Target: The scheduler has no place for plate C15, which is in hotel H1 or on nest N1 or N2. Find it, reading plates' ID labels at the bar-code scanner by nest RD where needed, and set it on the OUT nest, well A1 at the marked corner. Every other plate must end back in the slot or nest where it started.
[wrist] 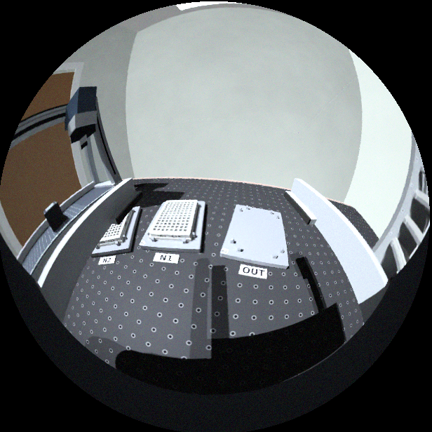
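My gripper (213, 181) is open, with one pale finger at the left and one at the right of the view and no plate between them. A white multi-well plate (175, 216) sits on nest N1 (196, 246), left of centre. Another white well plate (113, 233) sits on nest N2 (131, 242) farther left, partly hidden by the left finger. The OUT nest (256, 231) is bare, with corner pegs and a small mark at its near left corner. No plate ID label can be read. The scanner and nest RD cannot be made out.
A slatted rack (411, 170) stands at the right edge; its label does not show. At the far left are a rail frame with a dark blue head (82, 102) and a small black block (54, 215) on a grey ledge. Dark shadows lie across the perforated deck (165, 290).
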